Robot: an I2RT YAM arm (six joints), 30 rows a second.
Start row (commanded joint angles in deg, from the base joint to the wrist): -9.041, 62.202, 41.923, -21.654, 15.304, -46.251
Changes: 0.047, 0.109, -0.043, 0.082, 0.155, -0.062; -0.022, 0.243, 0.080, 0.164, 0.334, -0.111; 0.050, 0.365, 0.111, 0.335, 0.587, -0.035; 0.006, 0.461, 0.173, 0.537, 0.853, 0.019; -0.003, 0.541, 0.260, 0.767, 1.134, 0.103; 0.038, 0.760, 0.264, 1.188, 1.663, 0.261; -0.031, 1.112, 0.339, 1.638, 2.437, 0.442; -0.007, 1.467, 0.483, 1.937, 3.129, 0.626; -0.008, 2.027, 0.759, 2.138, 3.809, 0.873; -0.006, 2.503, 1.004, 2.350, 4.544, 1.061; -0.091, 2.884, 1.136, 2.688, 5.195, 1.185; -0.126, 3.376, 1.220, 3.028, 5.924, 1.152; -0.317, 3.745, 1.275, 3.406, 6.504, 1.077
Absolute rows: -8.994, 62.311, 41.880, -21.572, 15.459, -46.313; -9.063, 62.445, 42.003, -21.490, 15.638, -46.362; -8.991, 62.567, 42.034, -21.319, 15.891, -46.286; -9.035, 62.663, 42.096, -21.117, 16.157, -46.232; -9.044, 62.743, 42.183, -20.887, 16.438, -46.148; -9.003, 62.962, 42.187, -20.466, 16.967, -45.990; -9.072, 63.314, 42.262, -20.016, 17.741, -45.809; -9.048, 63.669, 42.406, -19.717, 18.433, -45.625; -9.049, 64.229, 42.682, -19.516, 19.113, -45.378; -9.047, 64.705, 42.927, -19.304, 19.848, -45.190; -9.132, 65.086, 43.059, -18.966, 20.499, -45.066; -9.167, 65.578, 43.143, -18.626, 21.228, -45.099; -9.358, 65.947, 43.198, -18.248, 21.808, -45.174
